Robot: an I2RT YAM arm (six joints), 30 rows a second.
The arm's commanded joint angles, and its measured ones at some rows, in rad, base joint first. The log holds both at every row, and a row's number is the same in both.
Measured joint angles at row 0:
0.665, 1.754, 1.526, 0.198, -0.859, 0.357
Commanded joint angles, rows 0 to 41:
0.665, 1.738, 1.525, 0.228, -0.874, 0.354
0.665, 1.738, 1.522, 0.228, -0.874, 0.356
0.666, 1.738, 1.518, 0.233, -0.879, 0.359
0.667, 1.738, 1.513, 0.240, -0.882, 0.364
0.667, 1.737, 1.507, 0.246, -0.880, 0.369
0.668, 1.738, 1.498, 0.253, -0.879, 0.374
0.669, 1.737, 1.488, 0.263, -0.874, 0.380
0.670, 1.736, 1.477, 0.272, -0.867, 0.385
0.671, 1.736, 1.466, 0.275, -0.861, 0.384
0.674, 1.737, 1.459, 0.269, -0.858, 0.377
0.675, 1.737, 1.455, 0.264, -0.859, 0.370
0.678, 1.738, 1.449, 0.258, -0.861, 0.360
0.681, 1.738, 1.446, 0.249, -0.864, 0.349
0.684, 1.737, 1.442, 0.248, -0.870, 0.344
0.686, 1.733, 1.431, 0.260, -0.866, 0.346
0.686, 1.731, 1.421, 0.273, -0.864, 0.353
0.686, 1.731, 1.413, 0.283, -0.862, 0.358
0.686, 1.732, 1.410, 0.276, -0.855, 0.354
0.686, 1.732, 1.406, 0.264, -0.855, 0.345
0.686, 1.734, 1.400, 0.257, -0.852, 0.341
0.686, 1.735, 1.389, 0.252, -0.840, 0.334
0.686, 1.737, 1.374, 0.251, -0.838, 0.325
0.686, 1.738, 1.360, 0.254, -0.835, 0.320
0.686, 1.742, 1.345, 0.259, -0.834, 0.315
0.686, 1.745, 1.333, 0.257, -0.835, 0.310
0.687, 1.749, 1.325, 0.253, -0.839, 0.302
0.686, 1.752, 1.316, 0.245, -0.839, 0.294
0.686, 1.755, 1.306, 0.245, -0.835, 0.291
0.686, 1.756, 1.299, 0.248, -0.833, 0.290
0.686, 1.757, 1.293, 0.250, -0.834, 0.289
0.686, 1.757, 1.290, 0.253, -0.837, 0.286
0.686, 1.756, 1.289, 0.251, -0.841, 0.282
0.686, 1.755, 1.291, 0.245, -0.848, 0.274
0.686, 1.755, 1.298, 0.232, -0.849, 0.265
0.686, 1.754, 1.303, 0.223, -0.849, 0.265
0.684, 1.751, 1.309, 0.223, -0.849, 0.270
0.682, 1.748, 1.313, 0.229, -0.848, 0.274
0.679, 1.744, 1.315, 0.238, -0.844, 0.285
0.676, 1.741, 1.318, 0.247, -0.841, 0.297
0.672, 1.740, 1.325, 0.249, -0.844, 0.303
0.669, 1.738, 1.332, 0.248, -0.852, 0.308
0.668, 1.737, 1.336, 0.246, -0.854, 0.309
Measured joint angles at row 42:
0.673, 1.742, 1.319, 0.292, -0.825, 0.299
